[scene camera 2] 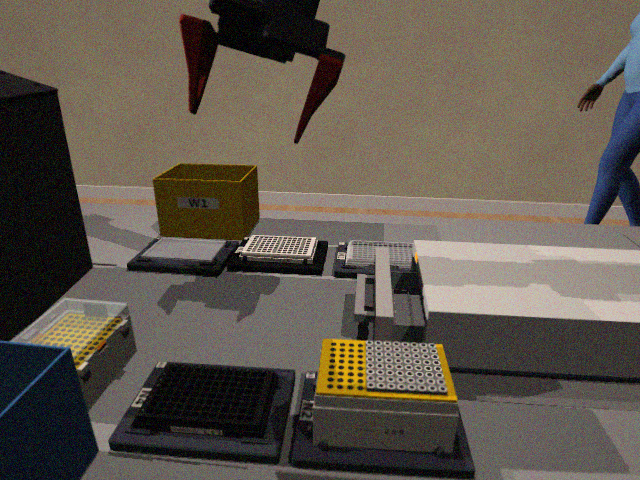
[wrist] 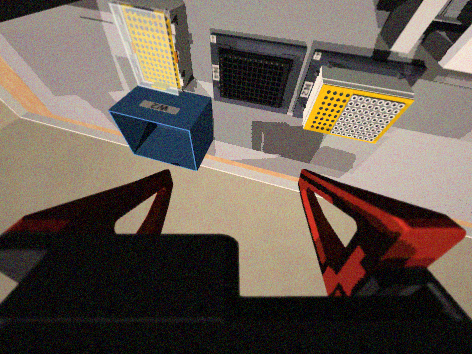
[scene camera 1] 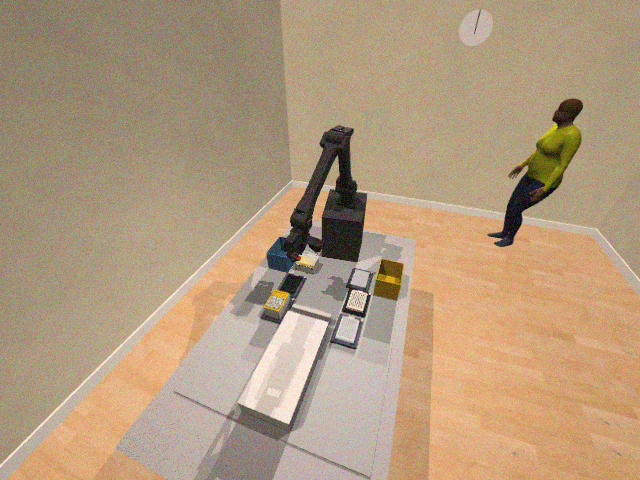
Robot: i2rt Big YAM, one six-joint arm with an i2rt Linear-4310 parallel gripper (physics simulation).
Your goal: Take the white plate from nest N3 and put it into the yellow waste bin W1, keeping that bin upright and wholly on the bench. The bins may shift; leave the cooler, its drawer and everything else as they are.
I see my gripper (scene camera 2: 244, 128), a yellow waste bin W1 (scene camera 1: 388, 282), a white cooler (scene camera 1: 274, 394), a blue bin (scene camera 2: 52, 426), a white plate (scene camera 2: 283, 249), a yellow-topped tip rack (scene camera 2: 369, 394), a black plate (scene camera 2: 231, 402), a pale gridded plate (scene camera 2: 359, 253) and a nest N3 (scene camera 2: 234, 263).
The blue bin is seen too in the wrist view (wrist: 178, 130). The yellow-topped tip rack also shows in the wrist view (wrist: 358, 105). The black plate is seen too in the wrist view (wrist: 255, 78). The wrist view does not show the yellow waste bin W1: it is out of frame. The wrist view misses the white plate: it is out of frame.
